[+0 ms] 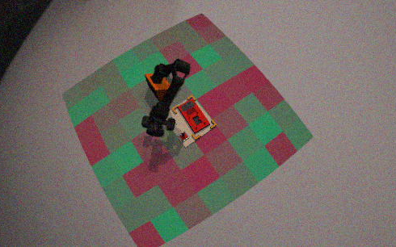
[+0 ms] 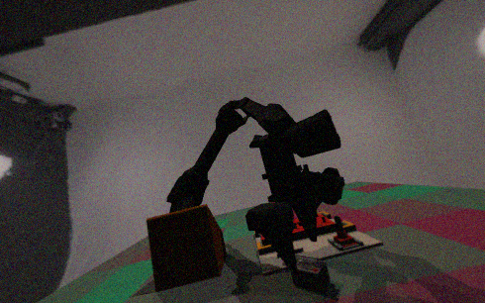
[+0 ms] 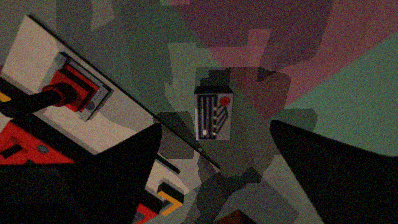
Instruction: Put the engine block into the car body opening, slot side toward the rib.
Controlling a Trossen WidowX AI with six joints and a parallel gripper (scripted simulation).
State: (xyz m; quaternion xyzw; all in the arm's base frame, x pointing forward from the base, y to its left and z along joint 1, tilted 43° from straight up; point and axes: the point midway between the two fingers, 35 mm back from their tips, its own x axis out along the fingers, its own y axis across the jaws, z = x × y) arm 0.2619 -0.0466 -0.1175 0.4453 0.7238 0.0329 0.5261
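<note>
The engine block is 40 mm below my gripper tip.
</note>
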